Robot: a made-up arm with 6 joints.
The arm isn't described. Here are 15 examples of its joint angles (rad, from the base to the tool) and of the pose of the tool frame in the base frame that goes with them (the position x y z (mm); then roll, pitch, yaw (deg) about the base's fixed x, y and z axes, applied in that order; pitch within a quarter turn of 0, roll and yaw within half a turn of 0).
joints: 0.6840 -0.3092 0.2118 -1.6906 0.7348 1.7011
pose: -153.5 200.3 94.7 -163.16 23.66 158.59
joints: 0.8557 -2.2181 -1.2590 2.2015 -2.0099 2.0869
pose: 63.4 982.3 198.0 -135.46 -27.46 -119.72
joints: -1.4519 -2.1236 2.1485 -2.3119 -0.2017 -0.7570
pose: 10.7 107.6 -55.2 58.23 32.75 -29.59
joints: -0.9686 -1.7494 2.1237 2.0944 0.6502 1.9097
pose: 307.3 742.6 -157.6 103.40 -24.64 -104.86
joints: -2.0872 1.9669 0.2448 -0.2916 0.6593 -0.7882
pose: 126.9 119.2 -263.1 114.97 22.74 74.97
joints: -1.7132 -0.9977 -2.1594 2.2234 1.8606 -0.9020
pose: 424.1 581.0 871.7 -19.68 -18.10 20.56
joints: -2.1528 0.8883 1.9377 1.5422 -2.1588 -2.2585
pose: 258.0 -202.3 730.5 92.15 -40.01 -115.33
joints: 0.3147 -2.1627 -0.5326 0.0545 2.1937 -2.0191
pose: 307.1 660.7 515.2 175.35 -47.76 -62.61
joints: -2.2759 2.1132 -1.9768 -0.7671 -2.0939 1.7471
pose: 71.1 210.4 293.5 19.38 72.41 -139.25
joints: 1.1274 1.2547 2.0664 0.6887 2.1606 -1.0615
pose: -31.9 -430.2 -88.0 2.03 14.86 -56.25
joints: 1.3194 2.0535 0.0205 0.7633 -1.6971 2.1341
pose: -63.5 -35.2 434.2 165.70 -0.96 53.26
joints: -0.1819 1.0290 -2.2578 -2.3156 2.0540 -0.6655
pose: 126.0 430.1 269.7 99.45 -37.46 75.72
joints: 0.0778 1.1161 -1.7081 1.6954 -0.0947 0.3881
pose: -282.9 -319.4 347.6 -97.24 15.92 137.68
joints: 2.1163 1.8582 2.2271 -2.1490 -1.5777 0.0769
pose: 57.4 267.8 -226.0 136.87 -8.61 172.73
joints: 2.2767 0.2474 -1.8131 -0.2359 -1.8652 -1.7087
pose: 250.4 677.7 -111.0 -116.97 -4.97 86.60
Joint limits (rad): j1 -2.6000..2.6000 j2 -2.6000..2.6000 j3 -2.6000..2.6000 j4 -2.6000..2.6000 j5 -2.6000..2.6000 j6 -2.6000..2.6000
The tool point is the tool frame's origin. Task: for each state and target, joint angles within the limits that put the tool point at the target. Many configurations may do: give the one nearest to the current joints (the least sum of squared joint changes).
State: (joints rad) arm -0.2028 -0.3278 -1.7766 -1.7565 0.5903 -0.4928
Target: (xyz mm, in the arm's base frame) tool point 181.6 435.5 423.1
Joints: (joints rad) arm -0.6879 0.2888 -2.6000 -2.2799 0.3471 -0.5489
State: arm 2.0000 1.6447 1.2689 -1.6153 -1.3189 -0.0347
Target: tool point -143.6 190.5 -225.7
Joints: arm 1.2883 1.9858 1.8431 -2.2204 -1.4814 0.0029
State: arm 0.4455 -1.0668 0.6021 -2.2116 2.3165 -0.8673
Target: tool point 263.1 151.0 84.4
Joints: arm 0.6801 -1.9894 0.9458 -2.6000 2.3049 -1.0330
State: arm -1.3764 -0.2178 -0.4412 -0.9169 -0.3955 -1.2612
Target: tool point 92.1 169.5 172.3
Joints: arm -1.4650 -0.1020 -0.2638 -1.3886 -0.4930 -1.2256
